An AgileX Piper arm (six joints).
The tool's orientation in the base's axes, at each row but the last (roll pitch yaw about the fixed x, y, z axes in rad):
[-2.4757 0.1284 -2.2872]
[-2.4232 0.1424 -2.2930]
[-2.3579 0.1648 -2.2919]
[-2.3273 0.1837 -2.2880]
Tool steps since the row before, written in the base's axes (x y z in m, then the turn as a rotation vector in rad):
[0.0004 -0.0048 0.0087 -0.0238 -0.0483 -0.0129]
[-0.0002 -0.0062 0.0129 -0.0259 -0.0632 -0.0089]
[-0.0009 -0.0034 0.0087 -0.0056 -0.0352 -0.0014]
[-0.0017 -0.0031 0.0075 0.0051 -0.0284 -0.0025]
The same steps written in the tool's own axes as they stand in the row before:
[0.0022 -0.0083 -0.0050 0.0533 -0.0070 0.0133]
[0.0029 -0.0118 -0.0075 0.0652 -0.0171 0.0144]
[0.0017 -0.0075 -0.0053 0.0300 -0.0160 0.0109]
[0.0020 -0.0063 -0.0049 0.0182 -0.0161 0.0158]

